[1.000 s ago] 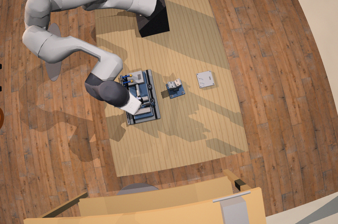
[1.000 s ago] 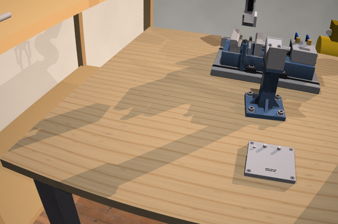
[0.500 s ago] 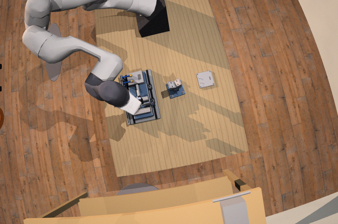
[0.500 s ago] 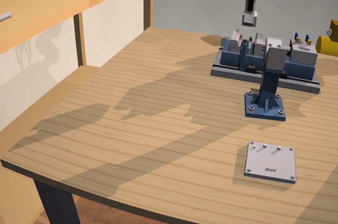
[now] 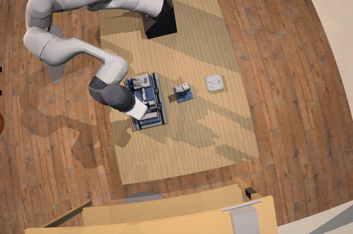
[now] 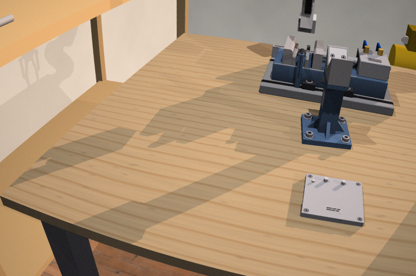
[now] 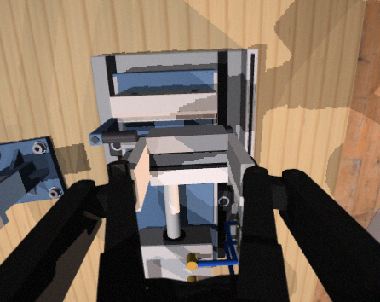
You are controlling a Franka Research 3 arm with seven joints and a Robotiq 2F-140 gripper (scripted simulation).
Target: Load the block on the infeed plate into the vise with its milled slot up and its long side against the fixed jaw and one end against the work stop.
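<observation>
My gripper is now 2 cm above the part. Round my hand: work stop 8 cm below, 7 cm to the left, 1 cm ahead; then moving jaw 9 cm below, 3 cm behind, 2 cm to the left; then fixed jaw 9 cm below, 3 cm ahead, 2 cm to the left.
</observation>
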